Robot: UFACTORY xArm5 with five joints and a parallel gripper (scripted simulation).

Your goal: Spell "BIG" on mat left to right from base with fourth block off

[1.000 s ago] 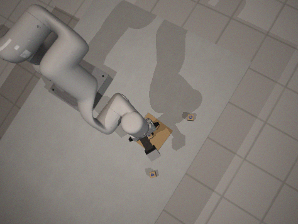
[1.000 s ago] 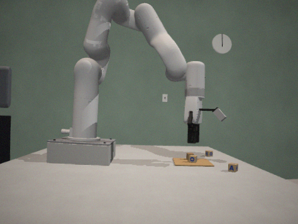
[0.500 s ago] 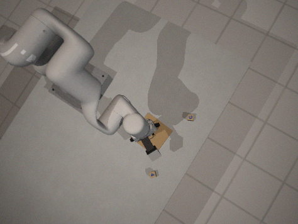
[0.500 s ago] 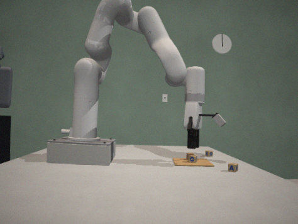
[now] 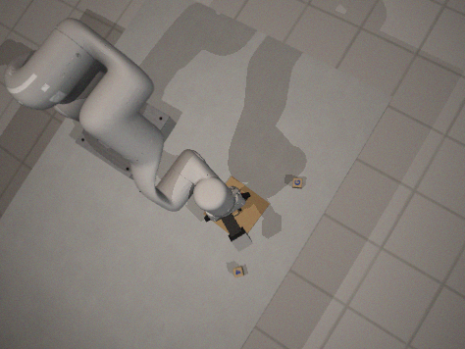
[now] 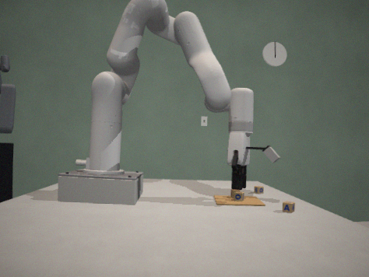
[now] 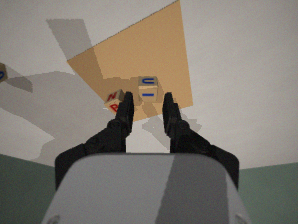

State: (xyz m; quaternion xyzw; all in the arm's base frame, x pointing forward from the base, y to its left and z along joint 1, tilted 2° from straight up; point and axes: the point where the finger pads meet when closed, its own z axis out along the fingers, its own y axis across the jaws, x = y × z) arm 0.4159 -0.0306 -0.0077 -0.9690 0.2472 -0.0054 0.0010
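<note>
Right now the mat is 60 mm below my hand and 10 mm to the left of it.
</note>
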